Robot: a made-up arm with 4 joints.
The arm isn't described. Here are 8 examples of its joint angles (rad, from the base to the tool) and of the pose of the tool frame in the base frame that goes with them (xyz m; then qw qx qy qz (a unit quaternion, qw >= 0)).
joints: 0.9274 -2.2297 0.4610 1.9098
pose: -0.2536 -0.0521 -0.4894 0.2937 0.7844 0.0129 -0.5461
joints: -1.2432 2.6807 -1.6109 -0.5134
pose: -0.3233 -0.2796 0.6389 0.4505 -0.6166 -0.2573 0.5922
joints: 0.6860 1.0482 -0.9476 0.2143
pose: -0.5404 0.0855 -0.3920 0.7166 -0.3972 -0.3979 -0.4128
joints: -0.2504 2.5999 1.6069 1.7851
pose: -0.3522 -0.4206 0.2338 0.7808 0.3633 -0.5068 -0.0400
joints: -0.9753 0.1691 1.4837 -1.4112
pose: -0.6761 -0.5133 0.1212 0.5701 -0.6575 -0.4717 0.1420
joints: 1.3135 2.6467 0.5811 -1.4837
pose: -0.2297 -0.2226 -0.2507 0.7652 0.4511 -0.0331 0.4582
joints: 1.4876 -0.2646 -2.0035 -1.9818
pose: -0.5311 0.2717 -0.5141 0.2932 0.8536 0.4101 -0.1313
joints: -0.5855 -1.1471 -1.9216 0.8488
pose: -0.0982 -0.4272 -0.0909 0.3479 -0.3202 0.8483 0.2383
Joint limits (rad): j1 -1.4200..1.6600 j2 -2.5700..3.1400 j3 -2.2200..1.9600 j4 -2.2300..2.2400
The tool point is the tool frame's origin. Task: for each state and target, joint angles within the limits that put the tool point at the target. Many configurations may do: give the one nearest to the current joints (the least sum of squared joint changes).
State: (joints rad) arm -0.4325 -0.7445 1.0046 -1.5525
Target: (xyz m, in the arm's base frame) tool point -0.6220 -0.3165 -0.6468
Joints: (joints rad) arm 0.0247 -0.1464 1.0811 -1.8381
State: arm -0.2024 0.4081 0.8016 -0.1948
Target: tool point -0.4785 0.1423 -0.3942
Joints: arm 0.5422 0.0866 0.8029 0.0472
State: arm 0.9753 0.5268 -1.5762 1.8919
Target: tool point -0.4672 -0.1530 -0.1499
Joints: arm 0.5561 0.4129 -1.5545 2.2400
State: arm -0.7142 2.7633 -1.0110 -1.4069
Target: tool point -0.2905 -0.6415 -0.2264
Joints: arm 0.1721 2.4314 -1.1593 -1.9402
